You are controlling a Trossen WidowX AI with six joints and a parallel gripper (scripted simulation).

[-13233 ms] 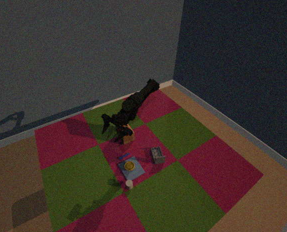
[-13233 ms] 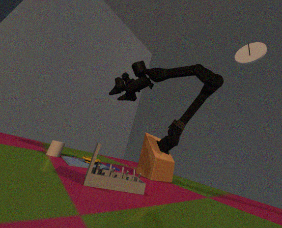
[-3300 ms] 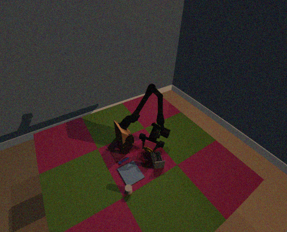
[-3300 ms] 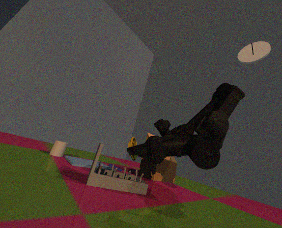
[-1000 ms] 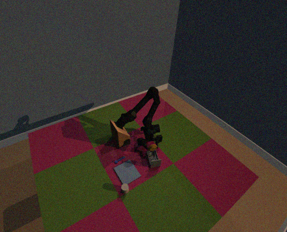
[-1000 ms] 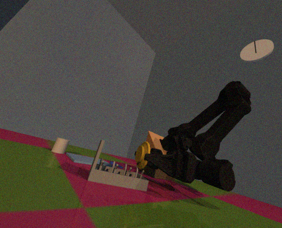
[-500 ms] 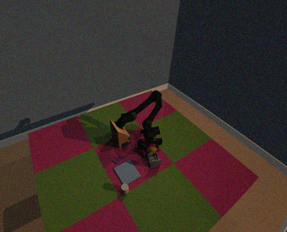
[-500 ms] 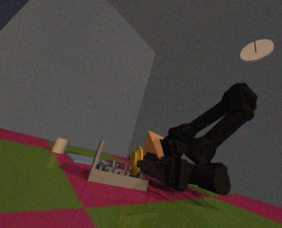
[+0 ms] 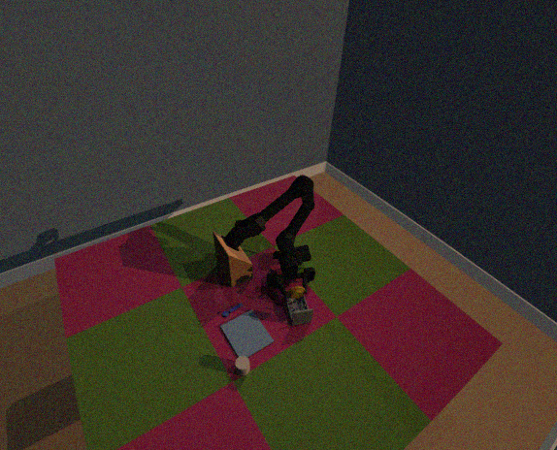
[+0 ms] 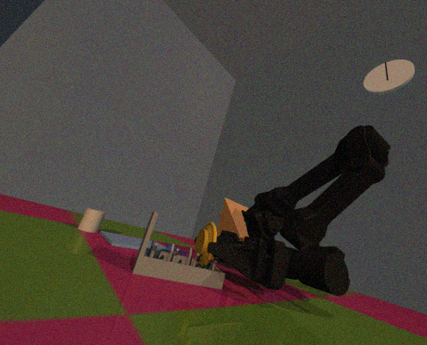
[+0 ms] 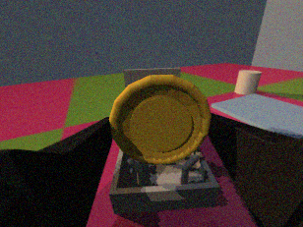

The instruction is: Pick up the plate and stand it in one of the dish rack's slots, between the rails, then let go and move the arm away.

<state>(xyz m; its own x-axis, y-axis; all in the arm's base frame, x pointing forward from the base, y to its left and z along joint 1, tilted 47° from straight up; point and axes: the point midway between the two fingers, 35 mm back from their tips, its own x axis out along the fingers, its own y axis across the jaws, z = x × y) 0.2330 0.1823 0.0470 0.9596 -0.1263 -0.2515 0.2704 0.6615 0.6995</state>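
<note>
My gripper tip is 1 cm past the yellow plate. Also, from my gripper tip: blue spoon 23 cm to the right, 7 cm behind, 5 cm below; then pale blue mat 22 cm to the right, 5 cm below, 4 cm ahead; then dish rack 3 cm below, 2 cm ahead, 1 cm to the right.
</note>
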